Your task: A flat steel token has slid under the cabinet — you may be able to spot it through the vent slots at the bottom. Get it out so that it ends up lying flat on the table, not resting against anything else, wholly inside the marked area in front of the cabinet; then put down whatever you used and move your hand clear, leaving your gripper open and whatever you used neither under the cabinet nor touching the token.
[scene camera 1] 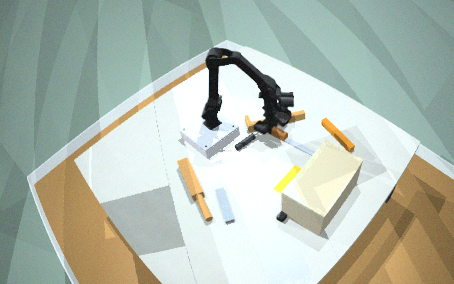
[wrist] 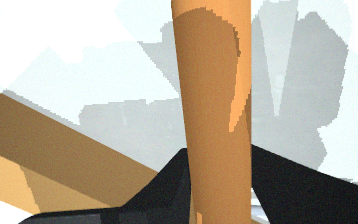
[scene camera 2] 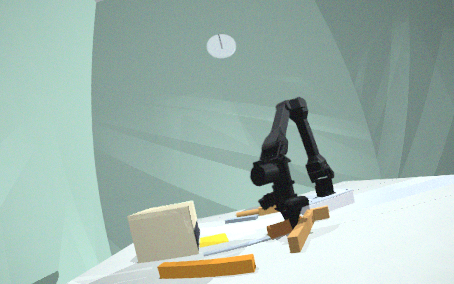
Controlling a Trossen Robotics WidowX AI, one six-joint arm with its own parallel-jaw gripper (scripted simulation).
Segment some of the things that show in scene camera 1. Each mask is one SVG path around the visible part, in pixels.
An orange paddle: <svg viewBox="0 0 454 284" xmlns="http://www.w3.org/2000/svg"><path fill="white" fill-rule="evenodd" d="M177 161L193 202L196 201L199 205L204 219L212 221L213 216L204 200L206 196L189 158Z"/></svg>
